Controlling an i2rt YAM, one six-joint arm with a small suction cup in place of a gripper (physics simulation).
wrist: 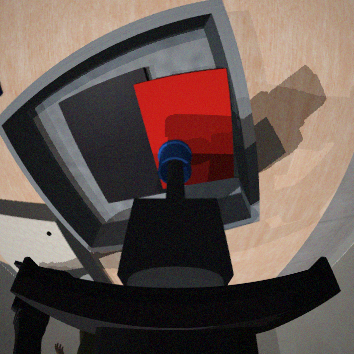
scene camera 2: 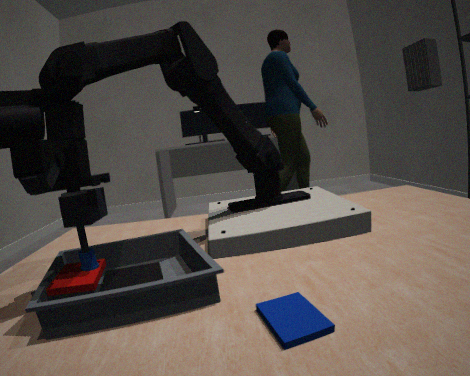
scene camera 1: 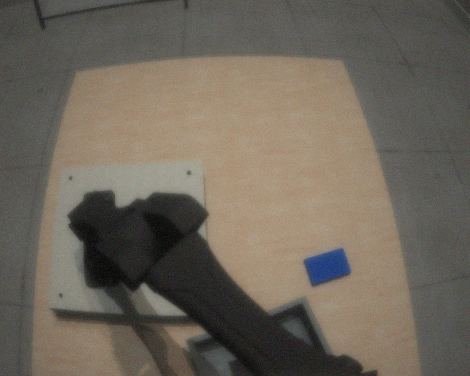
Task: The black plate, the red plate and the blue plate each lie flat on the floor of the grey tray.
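Where they show: hand, its tool point: [wrist: 174, 148] [scene camera 2: 91, 273]; arm's base, origin of its link: [scene camera 2: 269, 202].
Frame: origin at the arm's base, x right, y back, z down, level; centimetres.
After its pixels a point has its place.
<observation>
My suction cup [scene camera 2: 88, 259] [wrist: 174, 159] {x 35.7, y -29.4, z 0.8 cm} presses on the red plate [scene camera 2: 69, 280] {x 37.4, y -33.9, z -0.3 cm} [wrist: 186, 102] {x 37.0, y -33.8, z -0.3 cm} and holds it low inside the left end of the grey tray [scene camera 2: 140, 298] {x 26.6, y -38.0, z 1.2 cm} [wrist: 28, 151] {x 18.4, y -31.0, z 1.2 cm} [scene camera 1: 308, 309] {x 18.9, y -36.4, z -0.5 cm}. I cannot tell whether the red plate touches the tray floor. In the wrist view its edge overlaps the edge of the black plate [scene camera 2: 134, 274] {x 29.8, y -25.7, z 3.1 cm} [wrist: 105, 140] {x 28.3, y -30.0, z 3.1 cm}, which lies flat on the tray floor. The blue plate [scene camera 1: 327, 266] {x 9.9, y -42.9, z 3.6 cm} [scene camera 2: 295, 318] {x 9.8, y -44.1, z 3.5 cm} lies flat on the wooden table, outside the tray to its right. In scene camera 1 the arm hides the cup and most of the tray.
The arm's light grey base slab [scene camera 1: 129, 179] {x -12.5, y -6.7, z -0.2 cm} [scene camera 2: 289, 220] {x 0.9, y -17.1, z 0.3 cm} stands behind the tray. Beyond the table a person [scene camera 2: 286, 93] walks past a desk [scene camera 2: 196, 160] with a monitor.
</observation>
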